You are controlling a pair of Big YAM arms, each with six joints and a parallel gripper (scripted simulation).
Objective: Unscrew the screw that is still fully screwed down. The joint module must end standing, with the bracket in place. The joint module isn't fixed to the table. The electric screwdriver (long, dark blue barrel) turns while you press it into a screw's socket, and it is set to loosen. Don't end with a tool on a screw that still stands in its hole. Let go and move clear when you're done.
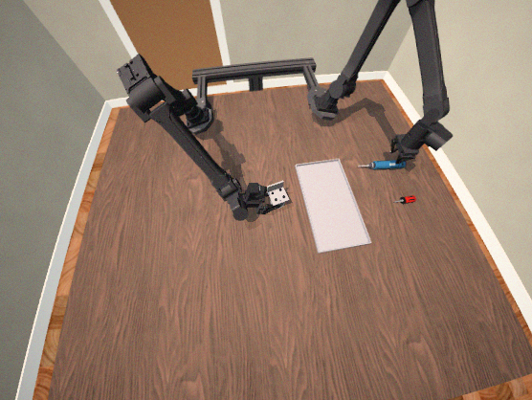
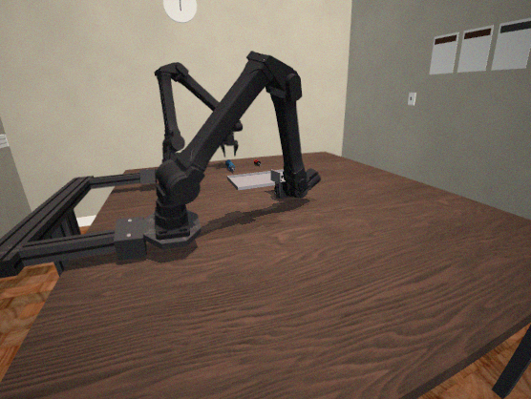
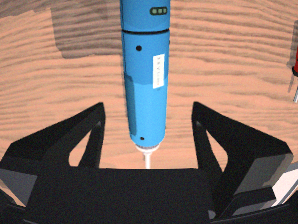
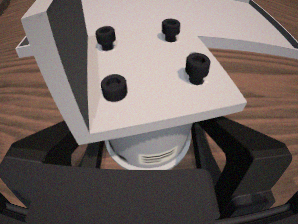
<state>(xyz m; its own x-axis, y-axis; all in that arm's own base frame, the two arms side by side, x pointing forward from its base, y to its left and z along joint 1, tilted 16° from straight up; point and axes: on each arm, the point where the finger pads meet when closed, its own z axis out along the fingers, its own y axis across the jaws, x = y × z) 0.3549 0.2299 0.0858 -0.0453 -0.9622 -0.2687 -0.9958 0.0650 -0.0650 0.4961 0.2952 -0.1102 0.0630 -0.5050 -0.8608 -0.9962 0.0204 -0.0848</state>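
Right now the joint module body is 10 mm above my right hand. From my right hand the other things lie so: bracket: 50 mm above; then flat tray: 230 mm to the left, 30 mm ahead, 20 mm below; then small red-handled screwdriver: 570 mm to the left, 70 mm ahead, 10 mm below.
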